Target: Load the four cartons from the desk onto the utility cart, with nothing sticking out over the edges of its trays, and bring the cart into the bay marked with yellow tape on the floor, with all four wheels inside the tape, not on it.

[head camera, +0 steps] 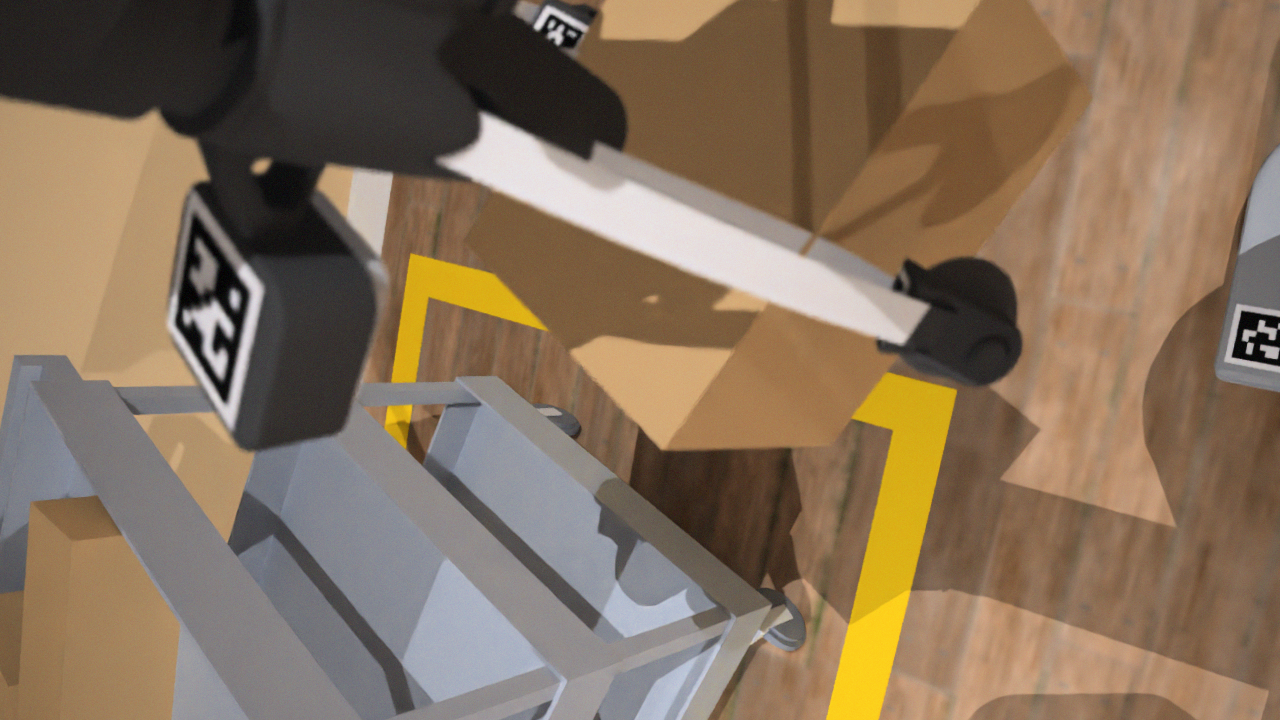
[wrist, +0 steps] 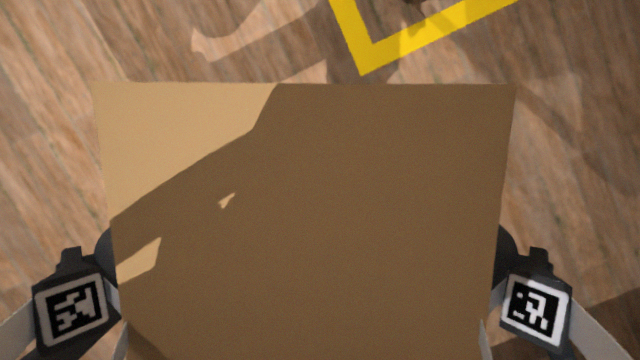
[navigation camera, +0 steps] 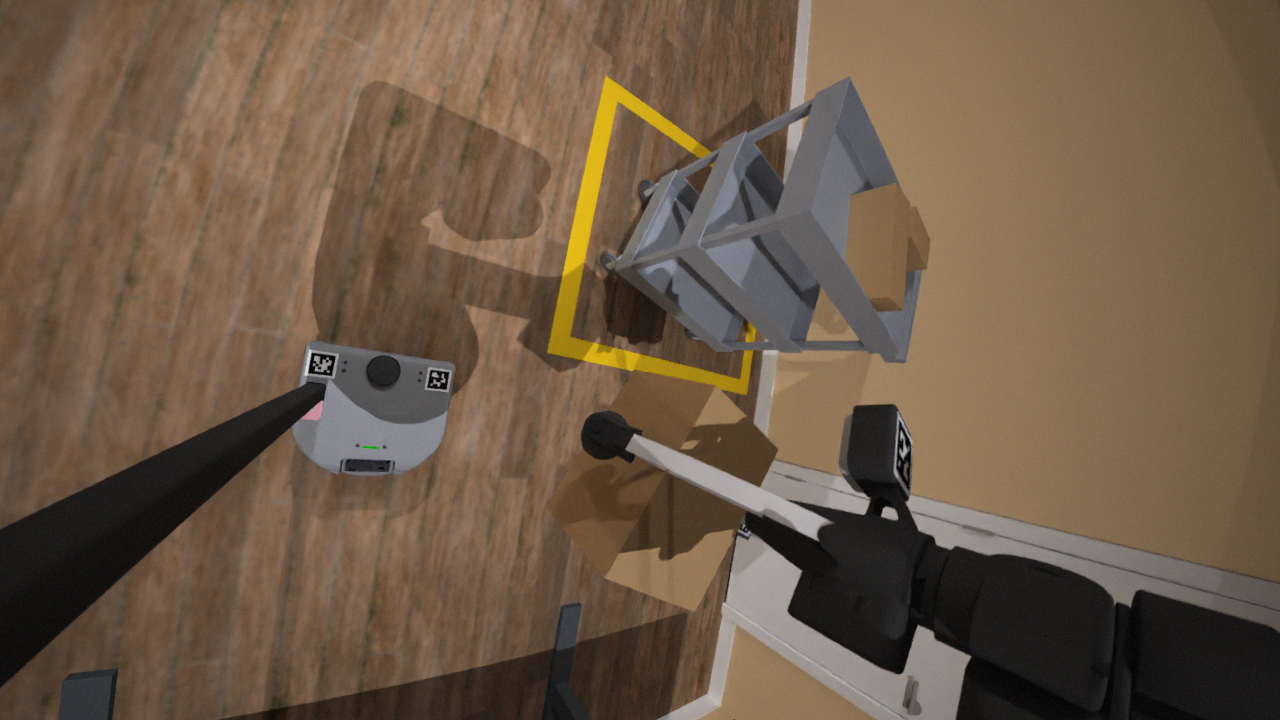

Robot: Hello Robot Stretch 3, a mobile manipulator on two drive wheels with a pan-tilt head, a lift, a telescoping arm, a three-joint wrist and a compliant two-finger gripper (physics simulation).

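Where they show: robot's base at its link origin: (navigation camera: pixel 383 369).
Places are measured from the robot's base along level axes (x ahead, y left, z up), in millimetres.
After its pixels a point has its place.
Note:
My gripper (head camera: pixel 778 197) {z 974, x -23, y -224 mm} (navigation camera: pixel 675 483) {z 974, x -23, y -224 mm} (wrist: pixel 309 250) {z 974, x -23, y -224 mm} is shut on a large carton (head camera: pixel 716 89) {z 1041, x -40, y -214 mm} (navigation camera: pixel 662 537) {z 1039, x -52, y -181 mm} (wrist: pixel 300 175) {z 1046, x 21, y -244 mm}, holding it raised, with a finger on each side. In the head and navigation views the far fingertip is hidden. The grey utility cart (head camera: pixel 187 555) {z 821, x 370, y -895 mm} (navigation camera: pixel 832 273) {z 823, x 394, y -824 mm} stands by the wall within the yellow tape (head camera: pixel 904 519) {z 0, x 323, y -523 mm} (navigation camera: pixel 586 214) {z 1, x 678, y -545 mm} (wrist: pixel 367 57) {z 1, x 177, y -532 mm}. Three of its wheels show inside the tape; the fourth is hidden. A tall carton (head camera: pixel 98 591) {z 883, x 416, y -947 mm} (navigation camera: pixel 877 241) {z 874, x 515, y -951 mm} stands on the cart's top tray, with a smaller carton (navigation camera: pixel 919 237) {z 912, x 604, y -1163 mm} behind it. The held carton is apart from the cart.
My base (head camera: pixel 1253 295) {z 160, x -42, y -147 mm} (navigation camera: pixel 371 420) {z 160, x -123, y 8 mm} is on the wood floor beside the bay. A tan wall (navigation camera: pixel 1074 223) {z 1242, x 834, y -1765 mm} runs behind the cart, with a white door (navigation camera: pixel 769 582) {z 248, x -810, y -1707 mm} behind my arm. Grey-blue legs (navigation camera: pixel 562 649) (navigation camera: pixel 89 689) show at the bottom of the navigation view.

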